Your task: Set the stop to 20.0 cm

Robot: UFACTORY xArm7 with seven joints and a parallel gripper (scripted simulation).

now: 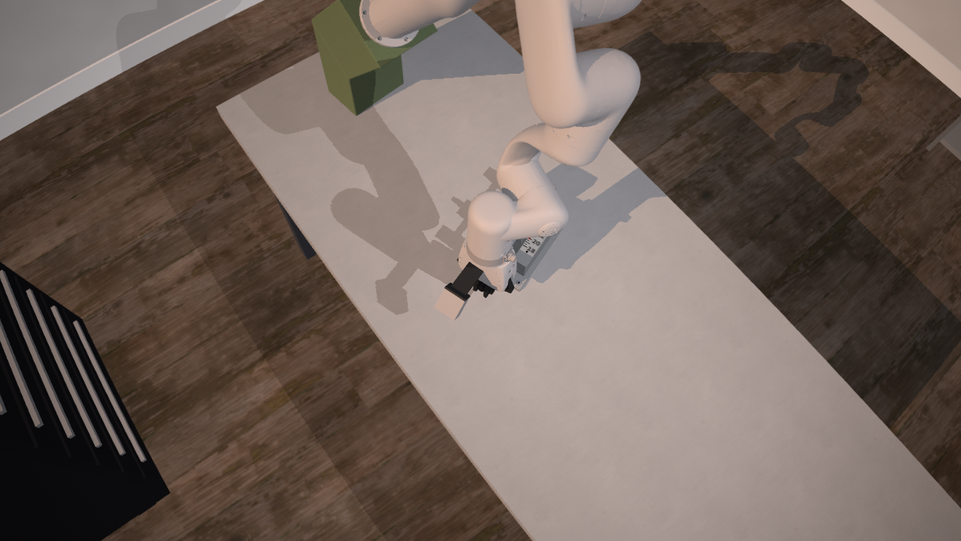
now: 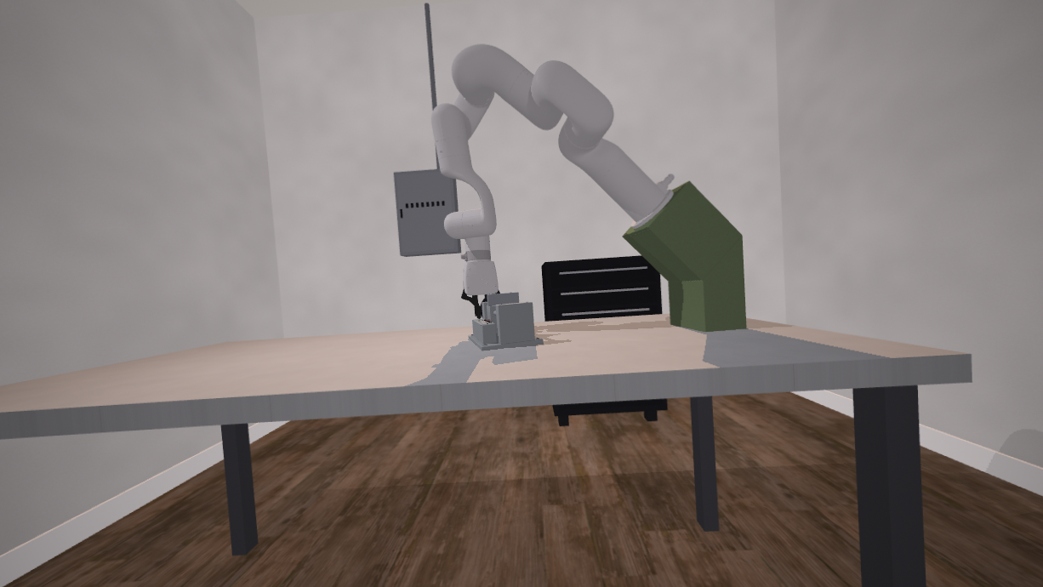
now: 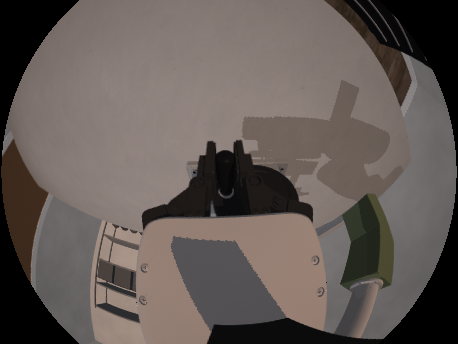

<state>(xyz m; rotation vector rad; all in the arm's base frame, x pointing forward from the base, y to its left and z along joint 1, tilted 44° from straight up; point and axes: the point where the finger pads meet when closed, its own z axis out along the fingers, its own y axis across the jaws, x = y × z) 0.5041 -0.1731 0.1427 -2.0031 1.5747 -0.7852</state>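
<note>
My gripper is now 1 cm to the right of the handwheel knob. Also, from my hand: black handwheel: 1 cm behind, 2 cm to the left; then grey stop block: 5 cm behind, 13 cm to the left, 2 cm above.
</note>
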